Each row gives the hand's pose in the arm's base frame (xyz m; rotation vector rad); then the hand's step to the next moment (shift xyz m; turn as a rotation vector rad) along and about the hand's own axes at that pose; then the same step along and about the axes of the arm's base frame.
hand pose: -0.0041 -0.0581 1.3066 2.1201 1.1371 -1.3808
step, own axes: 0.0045 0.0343 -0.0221 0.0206 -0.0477 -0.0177
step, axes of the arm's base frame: 0.0408 -0.0042 0.0020 -0.0230 0.0497 -0.0044
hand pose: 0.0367 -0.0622 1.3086 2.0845 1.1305 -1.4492
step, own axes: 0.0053 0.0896 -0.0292 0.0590 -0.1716 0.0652
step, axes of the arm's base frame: 0.0882 -0.0332 -0.0058 -0.1639 0.0853 -0.0550
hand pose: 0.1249 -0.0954 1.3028 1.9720 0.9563 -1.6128
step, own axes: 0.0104 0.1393 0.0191 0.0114 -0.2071 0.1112
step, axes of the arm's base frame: 0.0896 -0.1050 -0.0289 -0.2254 0.0657 -0.0165
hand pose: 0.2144 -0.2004 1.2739 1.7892 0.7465 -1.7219
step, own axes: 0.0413 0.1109 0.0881 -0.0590 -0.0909 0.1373
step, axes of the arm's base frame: 0.0189 -0.1396 -0.0438 -0.1626 -0.0357 0.0535
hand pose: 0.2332 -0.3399 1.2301 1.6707 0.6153 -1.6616
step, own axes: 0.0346 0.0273 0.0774 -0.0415 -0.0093 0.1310
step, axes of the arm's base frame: -0.0283 -0.0804 -0.0258 -0.0963 -0.0863 0.0474
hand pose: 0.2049 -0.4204 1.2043 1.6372 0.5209 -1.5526
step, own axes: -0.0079 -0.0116 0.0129 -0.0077 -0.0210 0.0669
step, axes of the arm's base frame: -0.0182 -0.0013 0.0055 -0.0593 -0.0375 0.0069
